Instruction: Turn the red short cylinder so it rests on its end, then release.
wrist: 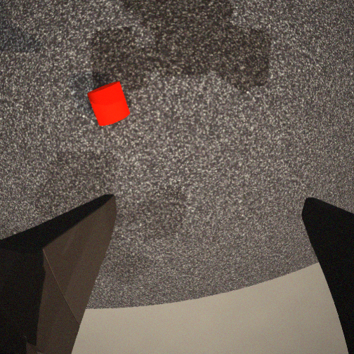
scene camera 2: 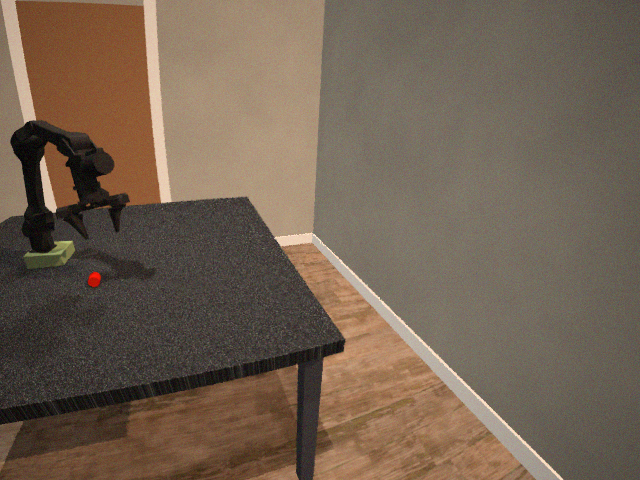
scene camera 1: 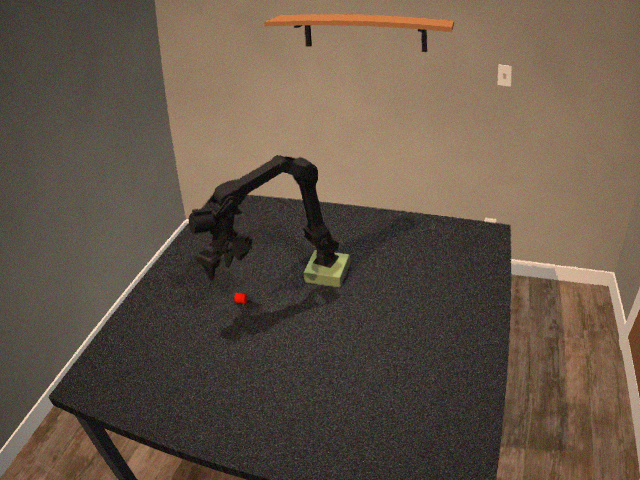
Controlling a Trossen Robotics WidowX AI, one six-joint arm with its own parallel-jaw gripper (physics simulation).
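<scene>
The red short cylinder lies on its side on the dark table. In the wrist view it is at the upper left, ahead of the left fingertip, with its curved side facing up. My gripper is open and empty. It points down and hangs above the table, apart from the cylinder. In scene camera 1 the fingers are up and to the left of the cylinder.
The arm's base stands on a yellow-green block on the table, to the right of the cylinder in scene camera 1. An orange shelf is high on the back wall. The arm casts shadows on the table.
</scene>
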